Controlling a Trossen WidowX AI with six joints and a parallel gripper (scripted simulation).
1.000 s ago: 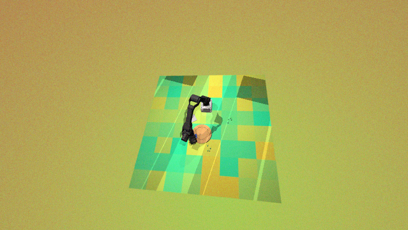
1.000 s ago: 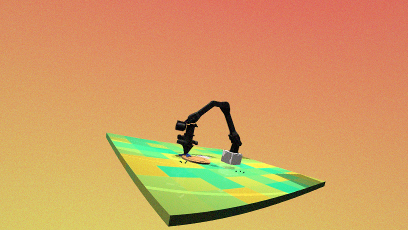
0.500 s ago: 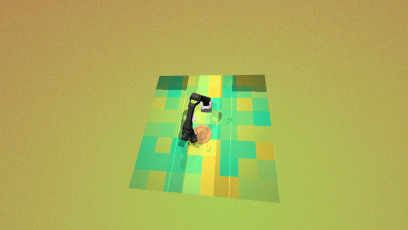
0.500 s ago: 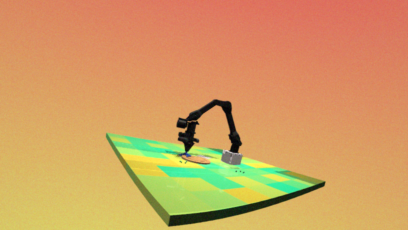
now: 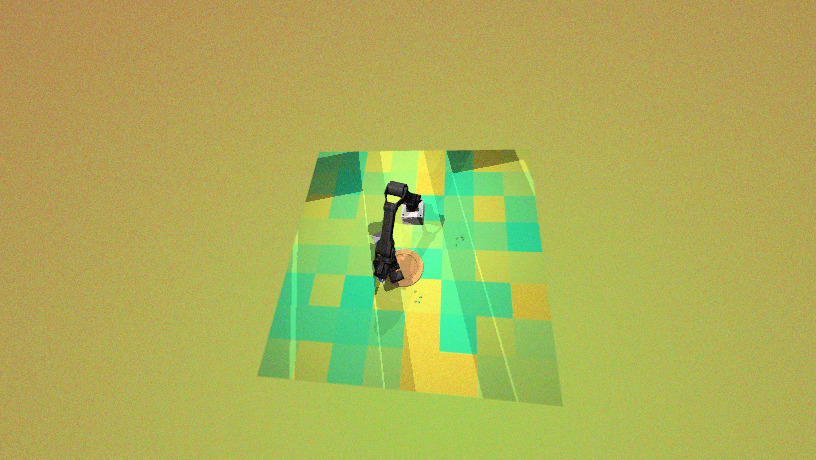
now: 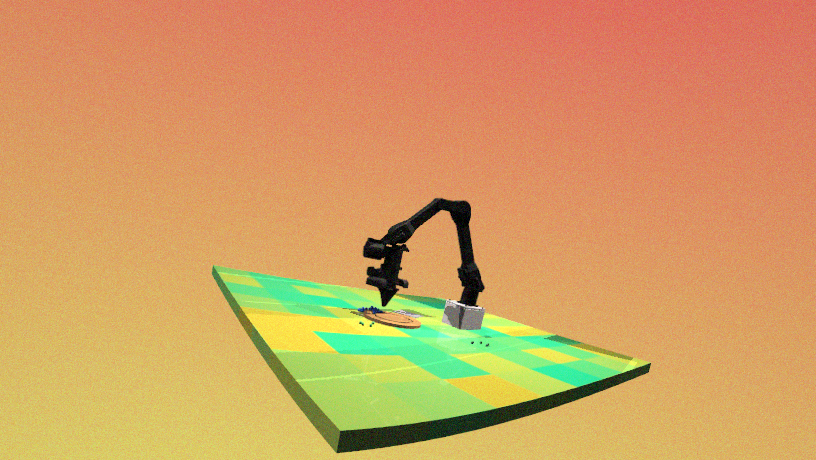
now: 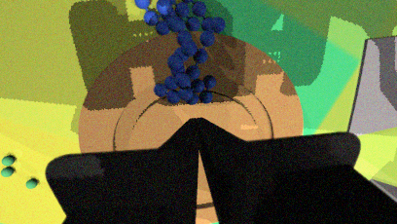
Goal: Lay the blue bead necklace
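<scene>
Now: the round bead board 4 cm to the left of my gripper tip, 3 cm below it and 1 cm behind it. The rest, counted from my gripper tip: flat grey piece 19 cm behind, 6 cm to the right, 4 cm below.
</scene>
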